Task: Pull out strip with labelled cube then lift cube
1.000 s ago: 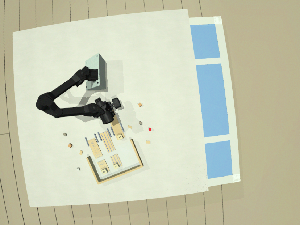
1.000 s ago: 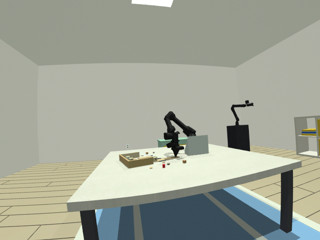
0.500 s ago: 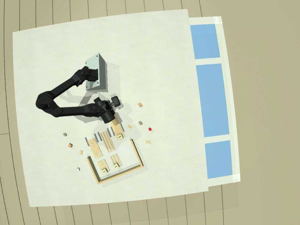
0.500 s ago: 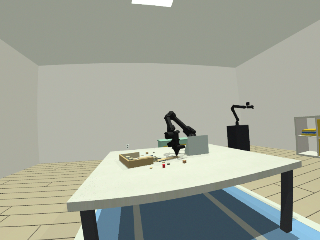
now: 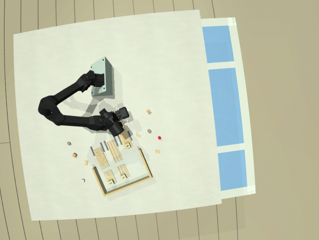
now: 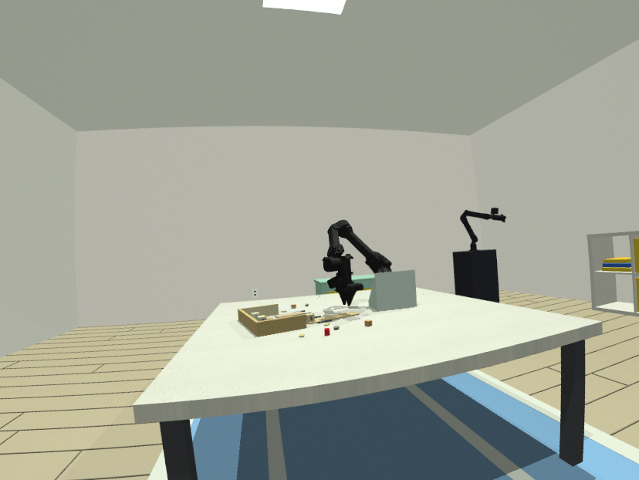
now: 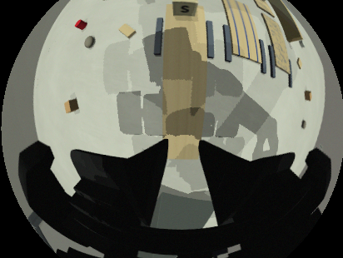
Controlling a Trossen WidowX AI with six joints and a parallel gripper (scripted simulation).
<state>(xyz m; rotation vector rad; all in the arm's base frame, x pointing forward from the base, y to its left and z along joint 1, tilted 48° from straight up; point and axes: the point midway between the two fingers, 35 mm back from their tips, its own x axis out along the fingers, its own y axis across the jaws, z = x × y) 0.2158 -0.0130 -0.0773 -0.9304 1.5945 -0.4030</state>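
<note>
Now: gripper tip 70 mm short of the tan strip, 20 mm to the right of it and 40 mm above it. Also, from my gripper tip: red cylinder 130 mm ahead, 260 mm to the left, 30 mm below.
</note>
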